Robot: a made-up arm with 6 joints.
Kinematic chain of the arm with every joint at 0, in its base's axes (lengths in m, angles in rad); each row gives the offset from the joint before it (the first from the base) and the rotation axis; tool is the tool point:
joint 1: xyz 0 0 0.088 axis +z
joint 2: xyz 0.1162 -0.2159 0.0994 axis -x
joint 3: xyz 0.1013 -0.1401 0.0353 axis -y
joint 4: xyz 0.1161 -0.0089 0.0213 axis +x
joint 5: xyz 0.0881 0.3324 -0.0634 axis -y
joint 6: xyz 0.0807 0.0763 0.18 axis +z
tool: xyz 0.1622 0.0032 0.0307
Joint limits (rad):
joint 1: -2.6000..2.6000
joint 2: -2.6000..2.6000
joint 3: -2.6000..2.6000
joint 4: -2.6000..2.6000
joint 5: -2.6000..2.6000
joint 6: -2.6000..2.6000
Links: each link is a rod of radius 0.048 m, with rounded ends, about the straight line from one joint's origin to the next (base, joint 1, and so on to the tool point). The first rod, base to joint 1, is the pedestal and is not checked.
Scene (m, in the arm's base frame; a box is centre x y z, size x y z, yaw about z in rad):
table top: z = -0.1
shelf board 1: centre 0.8 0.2 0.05 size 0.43 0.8 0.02 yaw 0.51
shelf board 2: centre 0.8 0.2 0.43 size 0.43 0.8 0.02 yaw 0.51
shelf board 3: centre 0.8 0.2 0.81 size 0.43 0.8 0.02 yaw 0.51
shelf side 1: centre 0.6 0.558 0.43 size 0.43 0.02 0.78 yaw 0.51
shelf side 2: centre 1 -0.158 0.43 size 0.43 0.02 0.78 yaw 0.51
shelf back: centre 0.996 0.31 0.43 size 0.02 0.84 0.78 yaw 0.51
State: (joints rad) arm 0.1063 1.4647 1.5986 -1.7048 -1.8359 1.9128
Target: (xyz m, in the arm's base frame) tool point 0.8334 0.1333 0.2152
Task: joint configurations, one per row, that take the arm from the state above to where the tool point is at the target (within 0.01 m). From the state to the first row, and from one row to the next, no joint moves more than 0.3 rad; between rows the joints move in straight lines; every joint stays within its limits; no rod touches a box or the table.
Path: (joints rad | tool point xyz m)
1: -0.1005 1.3428 1.8222 -1.6277 -1.7608 2.1083 | 0.6413 0.2068 0.5857
2: -0.3074 1.2208 2.0459 -1.5505 -1.6856 2.3038 | 0.5508 0.1569 0.5901
3: -0.5142 1.0989 2.2695 -1.4734 -1.6105 2.4993 | 0.4349 0.1229 0.5968
4: -0.6417 1.1191 2.1773 -1.2730 -1.5176 2.5328 | 0.4972 0.0695 0.4644
5: -0.7693 1.1393 2.0851 -1.0725 -1.4247 2.5664 | 0.5153 0.0029 0.3338
6: -0.8969 1.1596 1.9929 -0.8721 -1.3318 2.6000 | 0.4920 -0.0576 0.2152
7: -0.6717 1.3135 1.8395 -0.9733 -1.4269 2.4287 | 0.5944 -0.0426 0.1799
8: -0.4465 1.4675 1.6862 -1.0744 -1.5221 2.2574 | 0.6902 -0.0104 0.1600
9: -0.2213 1.6214 1.5328 -1.1756 -1.6172 2.0861 | 0.7738 0.0453 0.1692
10: 0.0039 1.7754 1.3795 -1.2768 -1.7123 1.9148 | 0.8334 0.1333 0.2152

